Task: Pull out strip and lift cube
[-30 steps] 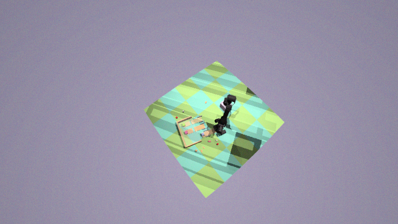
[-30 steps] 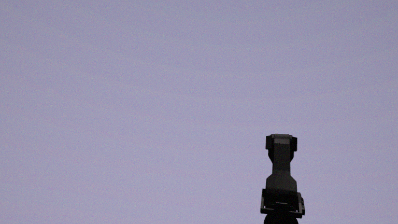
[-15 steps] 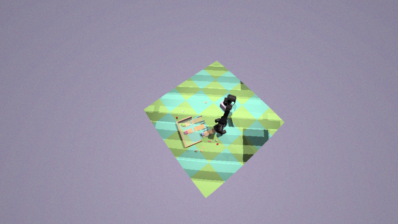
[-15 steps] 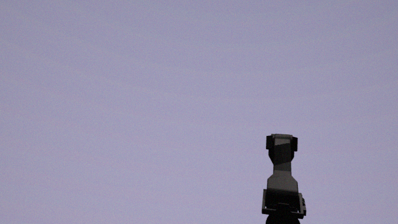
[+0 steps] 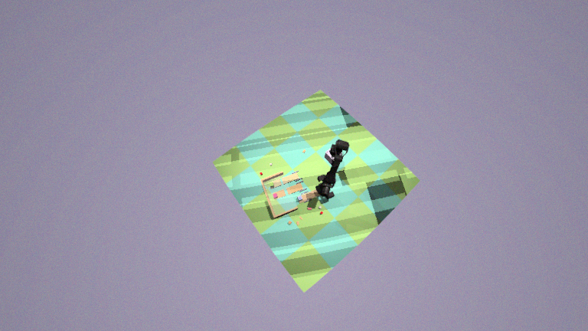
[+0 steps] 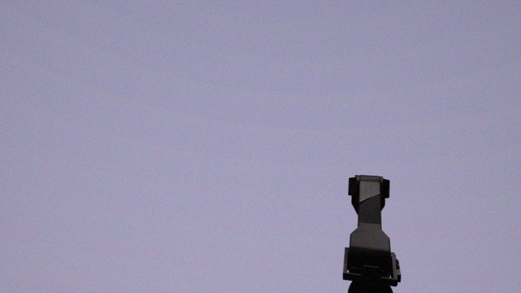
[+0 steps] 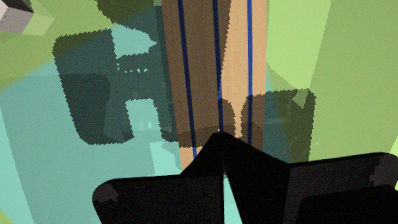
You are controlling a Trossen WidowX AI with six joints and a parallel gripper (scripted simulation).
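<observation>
Now: the strip 100 mm ahead of my gripper tip and 20 mm to the right of it.
</observation>
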